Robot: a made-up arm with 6 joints.
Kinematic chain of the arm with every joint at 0, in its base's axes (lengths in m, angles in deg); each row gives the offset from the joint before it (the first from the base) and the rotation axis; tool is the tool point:
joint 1: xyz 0 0 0.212 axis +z
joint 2: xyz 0 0 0 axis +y
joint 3: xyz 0 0 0.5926 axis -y
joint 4: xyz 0 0 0 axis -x
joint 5: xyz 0.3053 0 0 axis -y
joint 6: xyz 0 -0.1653 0 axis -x
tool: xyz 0 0 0
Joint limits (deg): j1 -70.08..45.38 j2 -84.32..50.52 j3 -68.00..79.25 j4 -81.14..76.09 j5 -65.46..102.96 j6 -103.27..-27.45
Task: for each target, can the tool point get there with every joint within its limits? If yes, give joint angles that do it. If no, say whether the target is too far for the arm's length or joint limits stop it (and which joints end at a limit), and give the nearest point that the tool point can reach.
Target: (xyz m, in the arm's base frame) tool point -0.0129 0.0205 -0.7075
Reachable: no: joint limits stop it (at a limit: joint 2, joint 3, joint 4) | nearest point -0.1343 0.2134 0.1997 | short by 0.935 m
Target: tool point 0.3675 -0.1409 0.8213
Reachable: yes | joints 3.14 5.05 1.46 13.36 -6.36 -67.72
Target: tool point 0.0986 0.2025 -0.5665
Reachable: no: joint limits stop it (at a limit: joint 1, joint 2, joint 3, joint 4) | nearest point -0.1094 0.2271 0.1997 | short by 0.794 m
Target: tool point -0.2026 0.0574 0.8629
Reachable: yes | joints -43.19 -45.52 23.17 -54.15 -14.70 -95.92
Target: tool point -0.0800 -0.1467 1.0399
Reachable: yes | joints -42.06 -13.36 36.02 10.52 -5.32 -57.15
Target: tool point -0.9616 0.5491 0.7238
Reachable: no: too far | nearest point -0.7397 0.4224 0.6057 | short by 0.282 m
